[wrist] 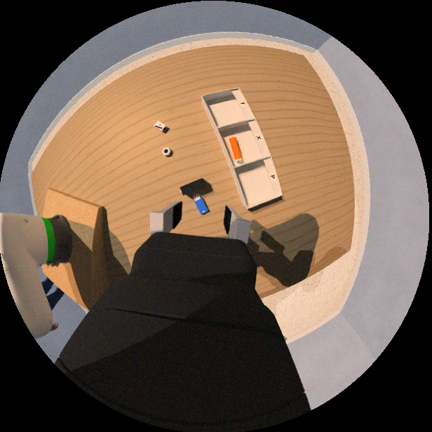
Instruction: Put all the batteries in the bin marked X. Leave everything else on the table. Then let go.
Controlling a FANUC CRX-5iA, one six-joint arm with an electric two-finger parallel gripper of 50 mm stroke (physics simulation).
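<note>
An orange cylindrical battery (235,148) lies in the middle compartment, marked X, of the white three-part bin (248,206). A black rectangular block (197,187), which looks like a 9V battery, lies on the wooden table (125,95) to the left of the compartment marked P. No marking on it can be read. My gripper (202,212) is open and empty, its two fingers wide apart above the table, lower in the view than the black block. The compartments marked T and P hold no visible object.
A blue USB stick (201,205) lies with its metal plug against or very near the black block. A white ring-like nut (166,151) and a small white sharpener (161,126) lie farther left. A wooden block (75,207) and a pale arm with a green band (49,240) stand at the left.
</note>
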